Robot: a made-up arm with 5 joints.
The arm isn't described. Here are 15 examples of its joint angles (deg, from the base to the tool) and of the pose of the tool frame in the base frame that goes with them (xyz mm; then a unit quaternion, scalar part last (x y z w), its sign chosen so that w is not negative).
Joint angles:
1: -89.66 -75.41 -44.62 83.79 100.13
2: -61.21 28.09 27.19 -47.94 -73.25
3: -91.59 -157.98 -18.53 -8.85 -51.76
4: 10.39 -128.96 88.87 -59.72 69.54
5: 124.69 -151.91 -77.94 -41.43 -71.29
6: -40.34 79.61 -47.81 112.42 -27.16
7: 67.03 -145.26 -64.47 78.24 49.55
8: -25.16 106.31 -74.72 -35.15 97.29
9: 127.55 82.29 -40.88 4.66 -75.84
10: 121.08 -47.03 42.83 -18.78 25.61
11: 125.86 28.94 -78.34 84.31 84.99
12: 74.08 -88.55 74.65 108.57 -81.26
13: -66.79 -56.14 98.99 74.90 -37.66
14: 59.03 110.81 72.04 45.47 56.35
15: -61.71 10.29 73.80 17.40 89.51
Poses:
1: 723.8 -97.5 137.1 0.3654 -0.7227 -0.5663 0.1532
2: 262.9 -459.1 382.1 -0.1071 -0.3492 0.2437 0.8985
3: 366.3 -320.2 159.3 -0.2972 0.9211 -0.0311 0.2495
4: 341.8 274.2 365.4 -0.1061 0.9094 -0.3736 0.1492
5: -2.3 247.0 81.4 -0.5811 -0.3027 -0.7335 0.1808
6: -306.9 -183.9 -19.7 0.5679 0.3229 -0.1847 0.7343
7: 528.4 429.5 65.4 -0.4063 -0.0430 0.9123 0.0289
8: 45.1 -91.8 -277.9 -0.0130 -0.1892 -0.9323 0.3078
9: 215.1 242.5 159.4 -0.5130 -0.0159 0.5963 0.6172
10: 650.1 133.3 -399.5 0.3780 -0.5090 -0.1350 0.7614
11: 211.5 611.9 -143.2 0.8266 -0.3770 0.1588 0.3865
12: 201.0 -64.6 -55.7 0.2964 0.1570 -0.2133 0.9176
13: 199.8 120.4 448.5 -0.9242 -0.1781 -0.1226 0.3149
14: -251.6 -127.6 139.5 0.0843 0.8782 0.0073 0.4707
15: 166.9 177.5 491.0 0.9301 -0.1500 0.0393 0.3330
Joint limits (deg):
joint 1: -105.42..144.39
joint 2: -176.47..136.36
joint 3: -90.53..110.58
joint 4: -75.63..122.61
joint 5: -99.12..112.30
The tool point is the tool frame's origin. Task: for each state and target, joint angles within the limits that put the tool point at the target. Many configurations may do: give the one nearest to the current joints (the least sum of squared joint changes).
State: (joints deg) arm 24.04 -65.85 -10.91 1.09 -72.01
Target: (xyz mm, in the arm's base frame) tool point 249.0 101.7 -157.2
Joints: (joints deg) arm 39.70 -62.83 -28.36 -23.86 -93.75
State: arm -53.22 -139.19 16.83 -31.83 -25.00
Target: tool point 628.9 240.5 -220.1
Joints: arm -28.43 -129.18 41.97 -25.79 -7.40
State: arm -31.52 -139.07 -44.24 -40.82 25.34
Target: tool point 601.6 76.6 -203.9
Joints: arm -17.92 -137.70 -32.04 -31.38 69.14
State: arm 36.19 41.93 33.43 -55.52 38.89
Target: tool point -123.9 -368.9 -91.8
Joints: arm 48.29 39.01 64.14 -38.78 85.17
